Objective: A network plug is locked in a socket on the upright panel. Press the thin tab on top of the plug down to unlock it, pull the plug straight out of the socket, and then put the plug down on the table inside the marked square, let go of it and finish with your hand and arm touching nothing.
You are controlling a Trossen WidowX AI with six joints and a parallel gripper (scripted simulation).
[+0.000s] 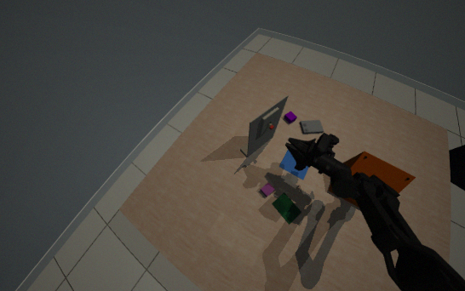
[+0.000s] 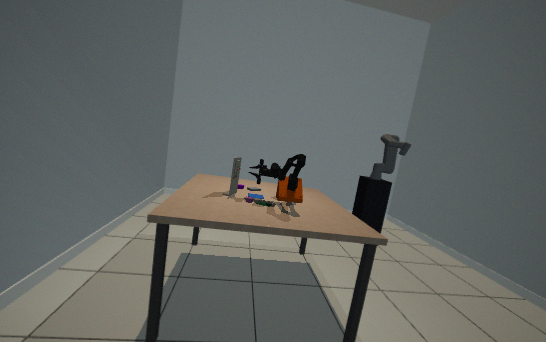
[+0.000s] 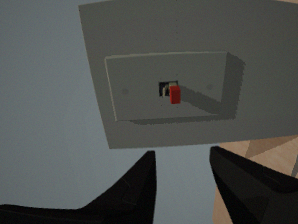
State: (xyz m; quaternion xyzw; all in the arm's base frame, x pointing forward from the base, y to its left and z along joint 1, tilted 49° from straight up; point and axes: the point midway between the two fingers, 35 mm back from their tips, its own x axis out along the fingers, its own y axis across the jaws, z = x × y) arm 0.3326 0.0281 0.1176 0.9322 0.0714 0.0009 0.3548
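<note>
The red plug lies 8 cm ahead of my gripper tip and 2 cm to the right of it. Also, from my gripper tip: blue marked square 21 cm below, 8 cm behind, 6 cm to the right; green block 21 cm below, 15 cm behind, 14 cm to the left; grey upright panel 10 cm ahead, 8 cm below, 2 cm to the right.
</note>
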